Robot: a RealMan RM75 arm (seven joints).
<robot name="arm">
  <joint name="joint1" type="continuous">
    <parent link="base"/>
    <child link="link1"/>
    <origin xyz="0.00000 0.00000 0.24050"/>
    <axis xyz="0 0 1"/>
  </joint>
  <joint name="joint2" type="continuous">
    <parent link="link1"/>
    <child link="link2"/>
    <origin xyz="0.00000 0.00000 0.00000"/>
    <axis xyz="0 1 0"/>
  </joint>
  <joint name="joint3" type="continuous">
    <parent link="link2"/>
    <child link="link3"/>
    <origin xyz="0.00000 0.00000 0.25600"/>
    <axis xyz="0 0 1"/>
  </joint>
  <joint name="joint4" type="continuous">
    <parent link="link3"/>
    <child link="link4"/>
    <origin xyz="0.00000 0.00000 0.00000"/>
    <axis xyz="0 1 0"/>
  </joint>
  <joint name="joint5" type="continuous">
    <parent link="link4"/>
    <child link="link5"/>
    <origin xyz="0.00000 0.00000 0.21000"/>
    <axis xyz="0 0 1"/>
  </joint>
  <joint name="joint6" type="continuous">
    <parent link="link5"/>
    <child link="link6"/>
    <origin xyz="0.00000 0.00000 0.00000"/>
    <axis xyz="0 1 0"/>
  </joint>
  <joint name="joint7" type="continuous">
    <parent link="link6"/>
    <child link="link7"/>
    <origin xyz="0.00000 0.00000 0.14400"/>
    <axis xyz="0 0 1"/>
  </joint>
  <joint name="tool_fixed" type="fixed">
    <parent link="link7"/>
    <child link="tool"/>
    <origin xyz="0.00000 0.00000 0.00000"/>
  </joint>
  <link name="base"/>
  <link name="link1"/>
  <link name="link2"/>
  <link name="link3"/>
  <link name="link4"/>
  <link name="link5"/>
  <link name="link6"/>
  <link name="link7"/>
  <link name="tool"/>
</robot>
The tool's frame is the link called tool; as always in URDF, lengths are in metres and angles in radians. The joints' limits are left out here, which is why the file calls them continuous.
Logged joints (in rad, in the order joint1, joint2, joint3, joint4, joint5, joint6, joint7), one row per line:
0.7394 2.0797 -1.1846 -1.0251 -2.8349 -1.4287 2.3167
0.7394 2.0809 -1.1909 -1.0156 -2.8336 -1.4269 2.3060
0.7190 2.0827 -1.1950 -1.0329 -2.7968 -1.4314 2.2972
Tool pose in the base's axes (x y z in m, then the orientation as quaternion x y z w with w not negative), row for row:
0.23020 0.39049 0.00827 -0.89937 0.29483 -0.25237 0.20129
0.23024 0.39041 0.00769 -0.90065 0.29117 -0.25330 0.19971
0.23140 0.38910 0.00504 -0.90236 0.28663 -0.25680 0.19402
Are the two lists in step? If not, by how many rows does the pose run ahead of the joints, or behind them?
The pose runs 1 row behind the joints: the pose in row i belongs to the joints in row i - 1.
